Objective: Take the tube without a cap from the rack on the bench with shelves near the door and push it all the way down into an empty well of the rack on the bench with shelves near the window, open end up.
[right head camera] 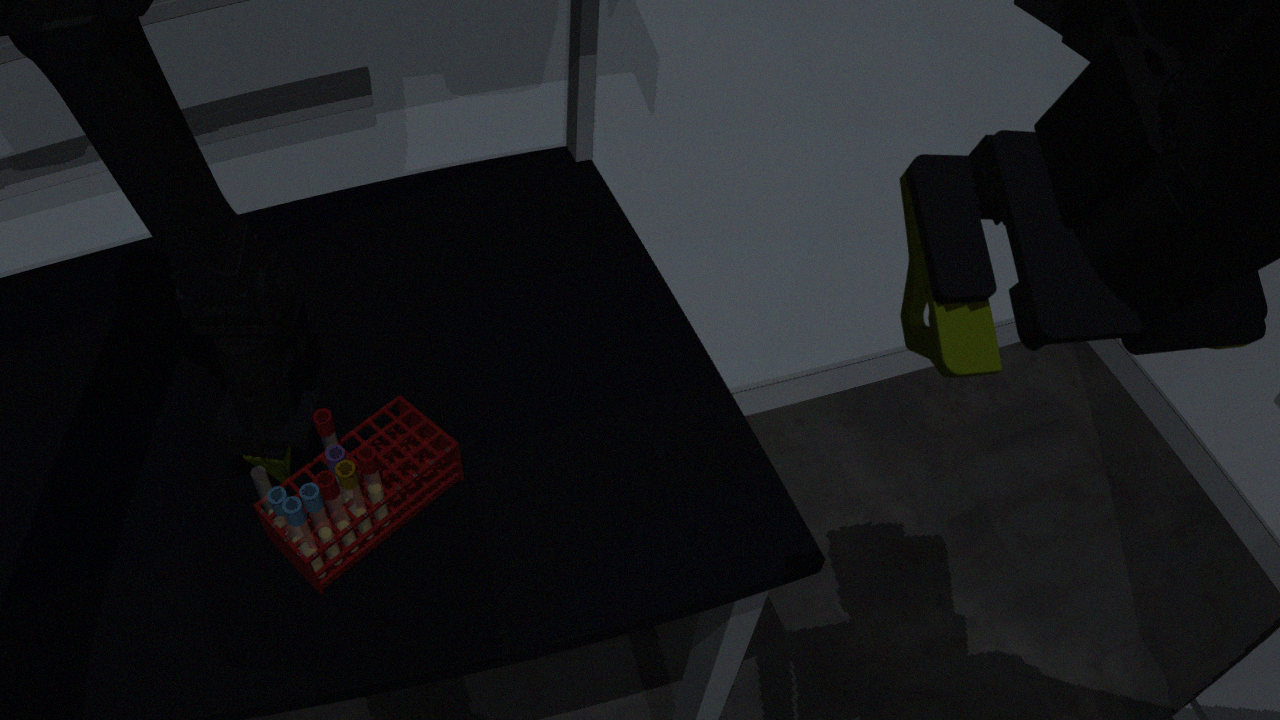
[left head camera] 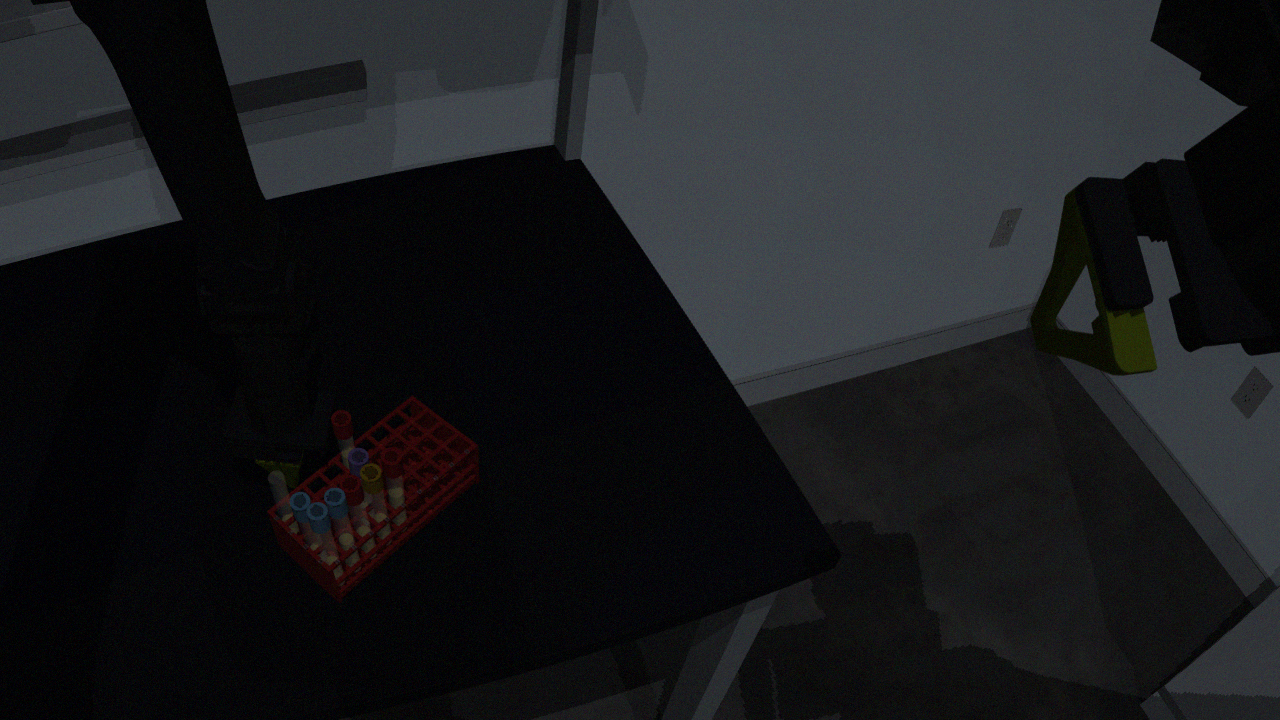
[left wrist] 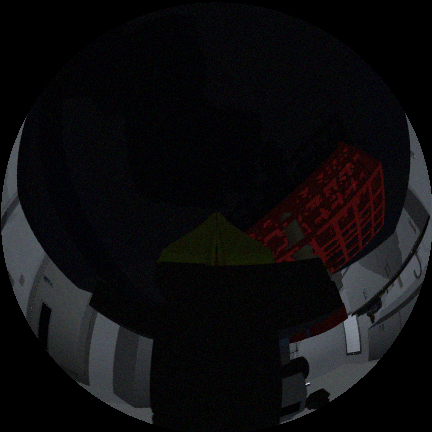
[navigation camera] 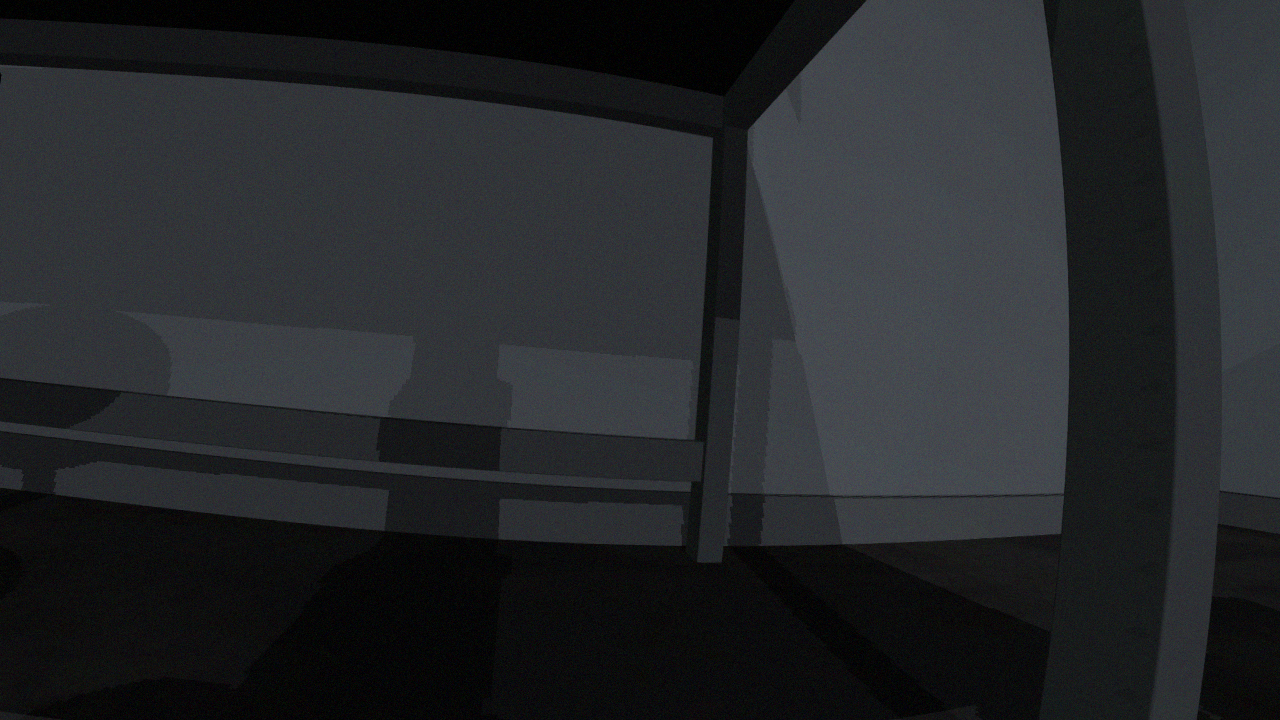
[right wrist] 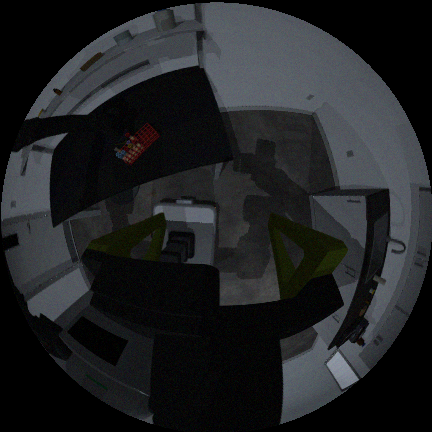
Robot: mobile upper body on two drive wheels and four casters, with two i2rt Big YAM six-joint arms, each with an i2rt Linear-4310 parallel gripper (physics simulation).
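Note:
A red rack [left head camera: 477,446] [right head camera: 459,445] [left wrist: 383,172] [right wrist: 157,134] stands on the black bench [left head camera: 581,402] [right head camera: 581,402]. A pale tube without a cap [left head camera: 278,486] [right head camera: 260,480] stands in the rack's left corner, beside several tubes with blue, red, purple and yellow caps. The wells toward the rack's right end are empty. My left gripper [left head camera: 284,476] [right head camera: 273,467] [left wrist: 216,218] is shut with nothing between its fingers, low at the rack's back left edge, close behind the capless tube. My right gripper [right wrist: 216,218] is wide open and empty, off the bench's right side. Which bench this is, I cannot tell.
A shelf post [left head camera: 572,89] [right head camera: 581,89] rises at the bench's back corner. In the right wrist view, a white cart [right wrist: 209,215] stands below the bench and a dark-topped counter [right wrist: 377,245] stands at the right. A large upright post [navigation camera: 1118,358] shows in the navigation camera.

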